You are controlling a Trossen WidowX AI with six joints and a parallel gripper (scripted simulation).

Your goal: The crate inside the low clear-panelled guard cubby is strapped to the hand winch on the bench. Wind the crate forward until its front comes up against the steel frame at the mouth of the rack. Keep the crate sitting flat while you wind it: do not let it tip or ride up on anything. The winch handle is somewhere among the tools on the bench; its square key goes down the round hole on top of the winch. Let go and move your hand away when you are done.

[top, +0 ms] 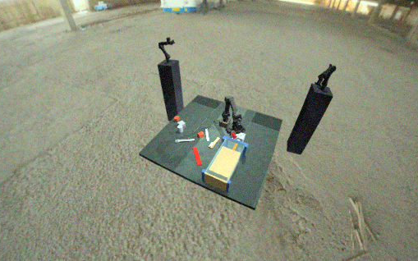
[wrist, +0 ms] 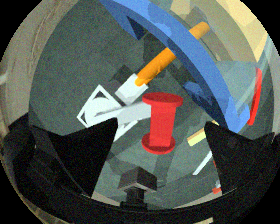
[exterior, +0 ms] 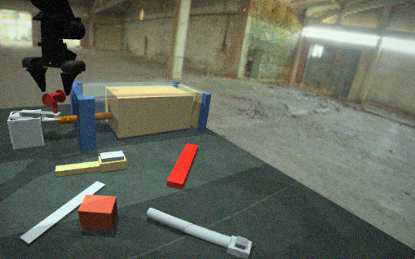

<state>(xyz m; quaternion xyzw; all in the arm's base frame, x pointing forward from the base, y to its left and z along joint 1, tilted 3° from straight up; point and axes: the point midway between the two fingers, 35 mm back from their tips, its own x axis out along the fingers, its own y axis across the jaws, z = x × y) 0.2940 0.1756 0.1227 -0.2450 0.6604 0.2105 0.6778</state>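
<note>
Now: the red knob 3 cm below my gripper tip. Round my gripper tip: wooden-handled tool: 20 cm to the right, 14 cm below, 5 cm ahead; then winch: 13 cm below, 10 cm behind, 5 cm to the left; then winch handle: 6 cm below, 4 cm behind, 2 cm to the left.
</note>
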